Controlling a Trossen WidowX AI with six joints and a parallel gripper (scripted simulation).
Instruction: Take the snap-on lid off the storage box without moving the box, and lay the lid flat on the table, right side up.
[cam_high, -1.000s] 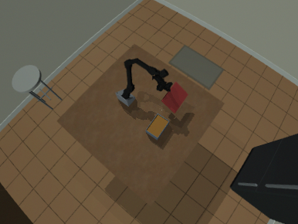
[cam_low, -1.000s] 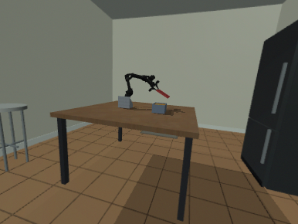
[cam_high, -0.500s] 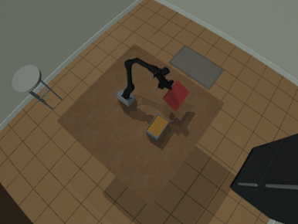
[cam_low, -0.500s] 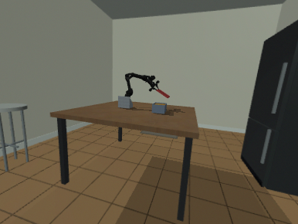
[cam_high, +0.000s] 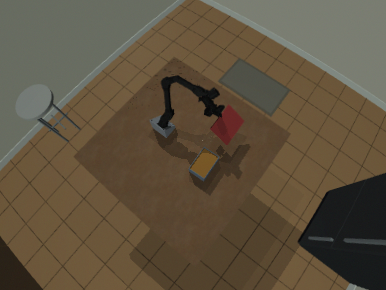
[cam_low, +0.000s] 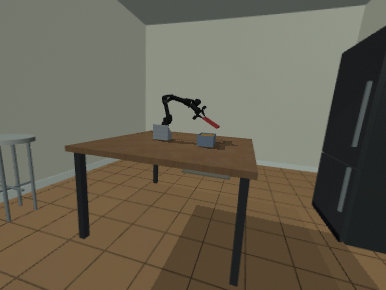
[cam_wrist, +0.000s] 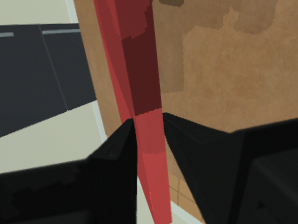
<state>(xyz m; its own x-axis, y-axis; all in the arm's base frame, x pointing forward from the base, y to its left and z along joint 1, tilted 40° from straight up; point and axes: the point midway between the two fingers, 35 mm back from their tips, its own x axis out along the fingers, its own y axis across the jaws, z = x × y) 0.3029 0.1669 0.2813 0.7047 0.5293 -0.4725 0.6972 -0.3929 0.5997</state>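
Right now the red lid is 7 cm ahead of my gripper tip, 1 cm to the left of it and 4 cm below it. Also, from my gripper tip: storage box: 12 cm ahead, 31 cm to the right, 17 cm below.
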